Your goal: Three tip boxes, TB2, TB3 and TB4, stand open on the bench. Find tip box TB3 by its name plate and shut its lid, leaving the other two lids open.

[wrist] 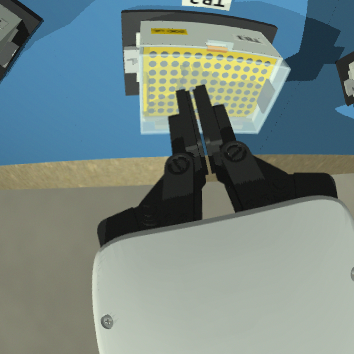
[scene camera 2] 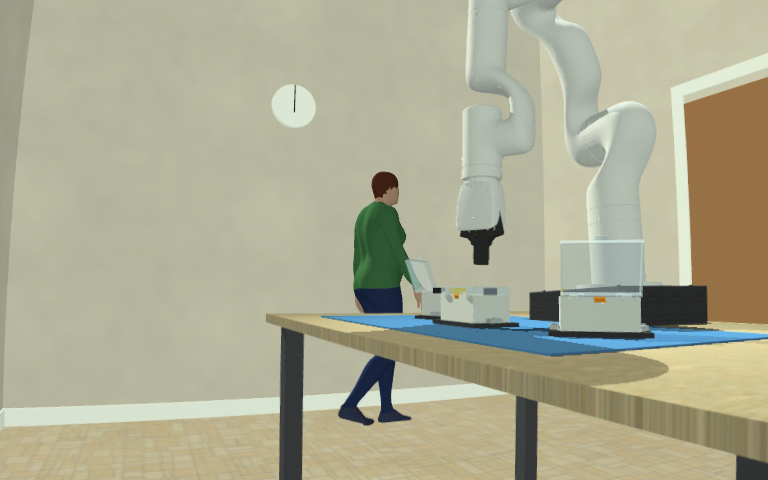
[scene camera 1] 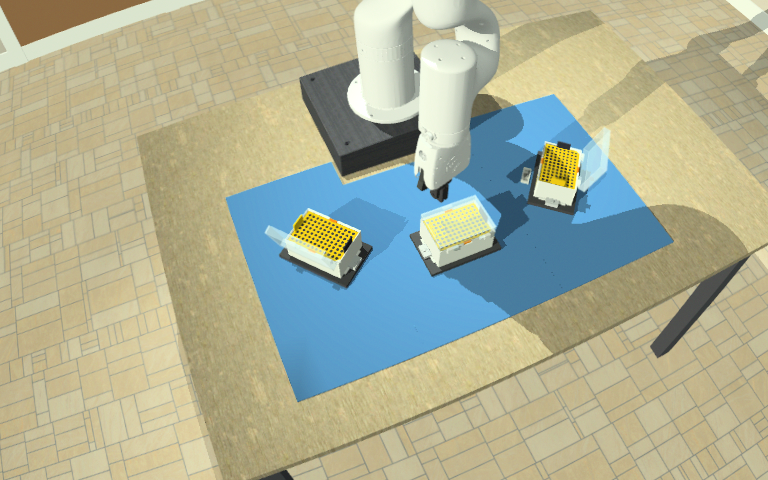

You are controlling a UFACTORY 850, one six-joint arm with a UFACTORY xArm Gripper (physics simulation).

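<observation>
The middle tip box has its clear lid lying down over the yellow rack. Its name plate is upside down and cut off in the wrist view; it seems to read TB3. The left box has its lid swung open. The right box has its lid standing open. My gripper is shut and empty, above and apart from the middle box, toward its robot side in camera 1.
The boxes stand on dark bases on a blue mat on the bench. The black robot base block is behind them. A small plate lies by the right box. A person stands beyond the bench.
</observation>
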